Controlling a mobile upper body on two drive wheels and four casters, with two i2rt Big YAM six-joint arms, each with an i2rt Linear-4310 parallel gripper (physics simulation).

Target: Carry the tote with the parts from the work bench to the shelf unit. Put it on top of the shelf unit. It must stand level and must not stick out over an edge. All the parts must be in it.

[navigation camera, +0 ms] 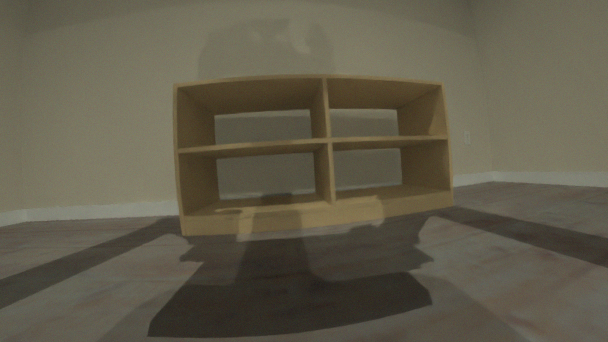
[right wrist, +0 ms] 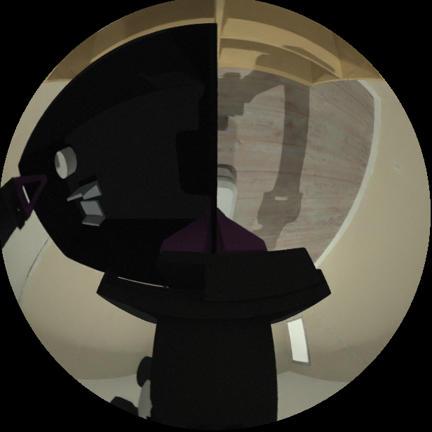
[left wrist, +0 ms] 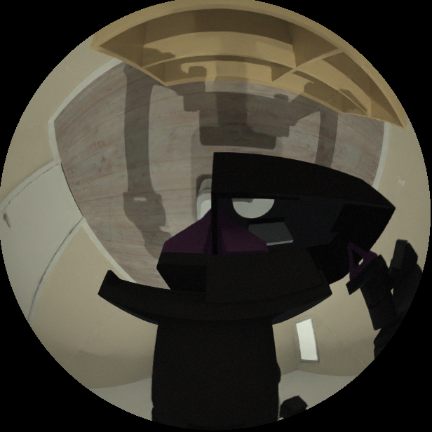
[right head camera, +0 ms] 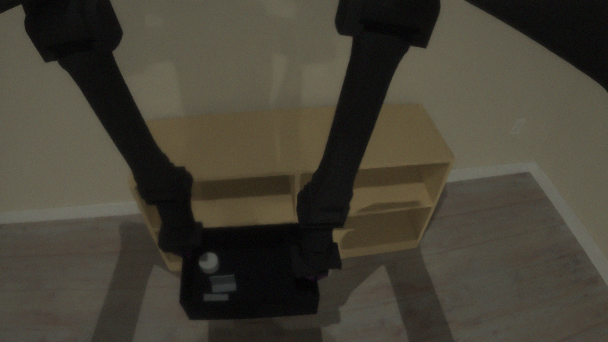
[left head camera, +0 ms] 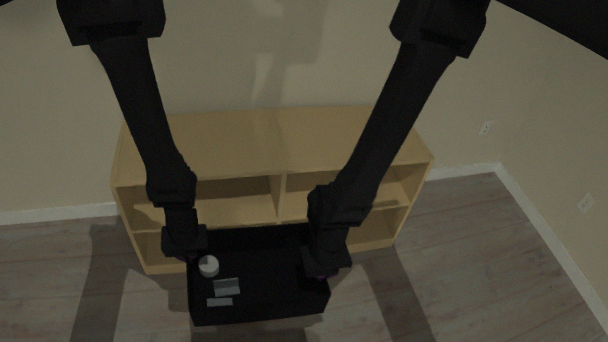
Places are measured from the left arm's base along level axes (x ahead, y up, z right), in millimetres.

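Where they show: left gripper, fingertip midpoint: (right head camera: pixel 189 257) (left head camera: pixel 189 261); right gripper, fingertip midpoint: (right head camera: pixel 313 279) (left head camera: pixel 319 279).
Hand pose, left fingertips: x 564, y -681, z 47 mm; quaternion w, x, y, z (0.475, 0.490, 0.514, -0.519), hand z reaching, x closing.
After its pixels a point has its place.
The black tote (left head camera: pixel 257 280) {x 534, y -726, z 208 mm} hangs in the air in front of the tan shelf unit (left head camera: pixel 272 144) {x 1121, y -800, z 302 mm}, lower than the unit's top. My left gripper (left head camera: pixel 186 256) {x 564, y -681, z 47 mm} is shut on the tote's left wall and my right gripper (left head camera: pixel 324 276) {x 503, y -680, z 349 mm} on its right wall. In the wrist views the thin wall runs between the purple fingertips of the left gripper (left wrist: pixel 213 238) and the right gripper (right wrist: pixel 213 233). Inside the tote lie a grey cylinder (left head camera: pixel 208 265) {x 565, y -701, z 91 mm}, a grey block (left head camera: pixel 226 287) {x 512, y -716, z 132 mm} and a flat grey piece (left head camera: pixel 219 302) {x 474, y -720, z 114 mm}, all near the left wall. The tote looks about level.
The shelf unit (navigation camera: pixel 312 153) stands against the beige wall, with four open compartments and nothing on its flat top. Wood floor lies around it. A white baseboard and a corner of the room are to the right (left head camera: pixel 531 203) {x 1174, y -1321, z 2009 mm}.
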